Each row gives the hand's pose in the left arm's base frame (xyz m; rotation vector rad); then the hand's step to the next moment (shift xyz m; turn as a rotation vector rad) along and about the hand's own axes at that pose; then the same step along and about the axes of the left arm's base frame.
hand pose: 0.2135 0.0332 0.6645 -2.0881 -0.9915 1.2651
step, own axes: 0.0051 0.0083 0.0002 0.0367 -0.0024 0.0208
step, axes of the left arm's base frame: 0.0041 -0.0010 -0.0088 -0.0083 0.0315 -0.0269
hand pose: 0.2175 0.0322 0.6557 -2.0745 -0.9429 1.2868
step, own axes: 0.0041 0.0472 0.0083 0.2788 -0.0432 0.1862
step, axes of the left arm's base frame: 0.0072 -0.0257 -0.0400 -0.0959 0.2565 -0.1982
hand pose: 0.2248 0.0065 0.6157 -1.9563 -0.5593 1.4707
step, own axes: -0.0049 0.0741 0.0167 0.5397 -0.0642 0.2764
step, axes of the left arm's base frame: -0.0198 -0.0527 -0.0513 -0.1058 0.4638 -0.3814
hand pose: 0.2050 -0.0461 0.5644 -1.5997 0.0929 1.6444
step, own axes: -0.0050 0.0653 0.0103 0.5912 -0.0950 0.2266
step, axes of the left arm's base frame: -0.0470 -0.0397 -0.0246 -0.0406 0.4810 -0.4206
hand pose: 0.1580 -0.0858 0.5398 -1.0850 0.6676 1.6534
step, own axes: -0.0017 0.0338 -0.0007 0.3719 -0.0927 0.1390
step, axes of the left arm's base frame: -0.0313 -0.0129 -0.0013 0.0065 0.3109 -0.2637
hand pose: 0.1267 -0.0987 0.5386 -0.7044 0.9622 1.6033
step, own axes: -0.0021 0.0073 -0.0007 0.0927 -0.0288 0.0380
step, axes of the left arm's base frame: -0.0066 -0.0023 0.0031 0.0073 0.0809 -0.0654
